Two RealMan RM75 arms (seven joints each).
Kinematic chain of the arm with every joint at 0, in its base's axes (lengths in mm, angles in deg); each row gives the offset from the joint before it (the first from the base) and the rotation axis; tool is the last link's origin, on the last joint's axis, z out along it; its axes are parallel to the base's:
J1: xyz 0 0 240.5 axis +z
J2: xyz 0 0 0 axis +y
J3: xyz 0 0 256 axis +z
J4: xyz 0 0 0 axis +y
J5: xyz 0 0 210 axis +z
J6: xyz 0 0 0 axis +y
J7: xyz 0 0 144 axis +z
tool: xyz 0 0 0
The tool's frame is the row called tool.
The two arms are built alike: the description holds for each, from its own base.
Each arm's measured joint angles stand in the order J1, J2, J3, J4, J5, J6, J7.
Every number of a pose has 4 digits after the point. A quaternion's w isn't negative.
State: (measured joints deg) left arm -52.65 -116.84 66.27 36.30 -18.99 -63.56 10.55; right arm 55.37 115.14 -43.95 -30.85 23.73 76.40 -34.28
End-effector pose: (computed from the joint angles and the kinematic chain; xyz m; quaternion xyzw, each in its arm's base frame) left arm -0.2338 0.4307 -0.0187 -0.7627 -0.5538 0.1483 0.2994; right arm 0.2244 0.4147 -0.0107 -0.8202 0.5474 -0.0859 0.1425
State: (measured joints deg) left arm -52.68 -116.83 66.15 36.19 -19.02 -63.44 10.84; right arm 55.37 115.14 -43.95 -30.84 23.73 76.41 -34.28
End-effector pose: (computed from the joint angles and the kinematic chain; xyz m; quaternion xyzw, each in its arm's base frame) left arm -0.2339 0.4310 -0.0187 -0.7637 -0.5526 0.1480 0.2992; right arm 0.2244 0.4146 -0.0107 -0.8202 0.5474 -0.0859 0.1424
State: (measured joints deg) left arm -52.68 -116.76 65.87 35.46 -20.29 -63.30 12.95; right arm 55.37 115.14 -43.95 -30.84 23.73 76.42 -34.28
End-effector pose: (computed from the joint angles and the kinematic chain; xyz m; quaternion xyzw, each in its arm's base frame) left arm -0.2345 0.4296 -0.0211 -0.7716 -0.5475 0.1465 0.2889; right arm 0.2244 0.4146 -0.0107 -0.8202 0.5474 -0.0860 0.1423
